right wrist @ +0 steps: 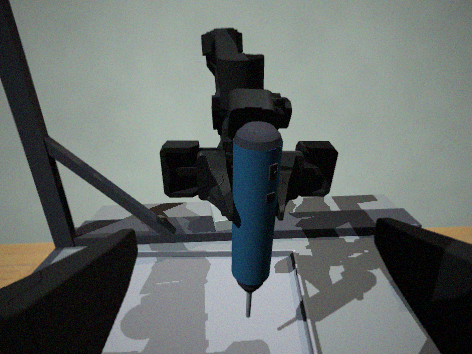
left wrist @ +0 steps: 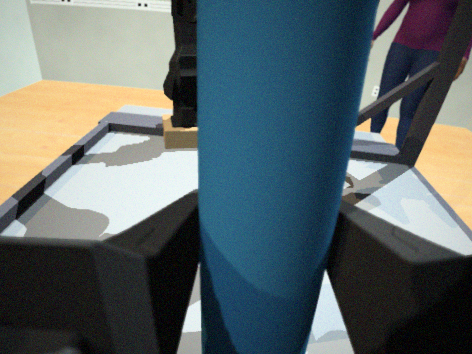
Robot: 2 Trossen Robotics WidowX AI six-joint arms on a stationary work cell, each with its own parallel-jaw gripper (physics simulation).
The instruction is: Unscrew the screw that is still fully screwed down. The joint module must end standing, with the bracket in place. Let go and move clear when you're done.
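Places are measured from the left arm's base along level axes (x back, y left, z down), in metres.
Where they show: left gripper, fingertip midpoint: [right wrist: 256,216] [left wrist: 260,201]; right gripper, fingertip midpoint: [right wrist: 255,234]; right arm's base, origin of the base link: [left wrist: 185,121].
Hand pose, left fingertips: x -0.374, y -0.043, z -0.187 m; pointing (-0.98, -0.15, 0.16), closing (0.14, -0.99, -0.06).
Note:
After its pixels a point has its place.
A blue powered screwdriver [left wrist: 275,125] {z -0.231, x -0.341, y -0.033 m} [right wrist: 254,210] {z -0.195, x -0.376, y -0.045 m} with a dark rounded cap stands nearly upright, its thin bit pointing down. My left gripper [left wrist: 260,201] {z -0.187, x -0.374, y -0.043 m} [right wrist: 256,216] {z -0.187, x -0.374, y -0.043 m} is shut on its body, one finger on each side. In the right wrist view the bit tip appears over the shallow tray [right wrist: 170,254] {z 0.034, x -0.092, y -0.146 m}, clear of any screw. My right gripper [right wrist: 255,234] {z -0.256, x -0.505, y -0.076 m} is open and empty; its fingers stand wide at both sides of its view, with the screwdriver and left arm beyond them. The joint module, bracket and screws do not show in either view.
A dark frame post [left wrist: 434,95] {z -0.127, x -0.814, y -0.525 m} [right wrist: 31,125] {z -0.218, x 0.004, y -0.360 m} with a slanted brace [left wrist: 395,97] {z -0.111, x -0.833, y -0.447 m} [right wrist: 105,185] {z -0.094, x -0.014, y -0.255 m} rises at the table's edge. A black arm part [left wrist: 185,80] {z -0.106, x -0.870, y -0.007 m} stands by a tan block [left wrist: 180,138] {z 0.020, x -0.870, y 0.003 m} at the far edge. A person [left wrist: 417,55] stands beyond the table.

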